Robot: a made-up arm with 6 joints.
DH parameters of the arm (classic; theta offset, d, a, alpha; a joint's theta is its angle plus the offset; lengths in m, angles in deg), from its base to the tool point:
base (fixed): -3.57 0 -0.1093 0
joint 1: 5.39 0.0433 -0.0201 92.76
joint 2: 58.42 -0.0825 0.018 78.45
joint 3: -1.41 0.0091 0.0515 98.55
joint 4: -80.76 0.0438 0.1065 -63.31
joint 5: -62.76 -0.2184 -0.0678 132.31
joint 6: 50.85 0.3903 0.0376 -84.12
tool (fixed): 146.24 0.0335 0 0
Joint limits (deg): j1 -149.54..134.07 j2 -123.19..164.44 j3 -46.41..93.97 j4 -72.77..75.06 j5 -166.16..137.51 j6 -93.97..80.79
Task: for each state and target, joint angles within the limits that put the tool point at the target. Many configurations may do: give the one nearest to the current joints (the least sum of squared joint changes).
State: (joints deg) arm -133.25 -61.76 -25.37 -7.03 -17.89 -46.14
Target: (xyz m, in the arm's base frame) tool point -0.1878 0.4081 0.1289
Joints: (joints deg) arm -105.96 -75.06 -27.60 5.67 4.55 -53.40
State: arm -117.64 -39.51 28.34 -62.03 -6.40 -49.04
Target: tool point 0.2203 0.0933 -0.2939
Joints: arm -140.13 -55.14 30.14 -21.46 -7.37 -47.33
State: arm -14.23 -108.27 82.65 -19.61 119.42 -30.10
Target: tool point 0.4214 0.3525 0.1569
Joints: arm -55.18 -101.73 93.97 -28.38 136.05 -11.08
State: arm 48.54 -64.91 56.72 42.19 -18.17 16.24
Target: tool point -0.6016 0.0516 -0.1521
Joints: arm 62.27 -59.91 68.29 -2.99 16.91 21.07
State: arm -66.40 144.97 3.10 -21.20 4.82 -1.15
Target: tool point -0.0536 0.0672 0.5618
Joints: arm -65.64 132.44 -0.23 -67.26 29.02 1.01
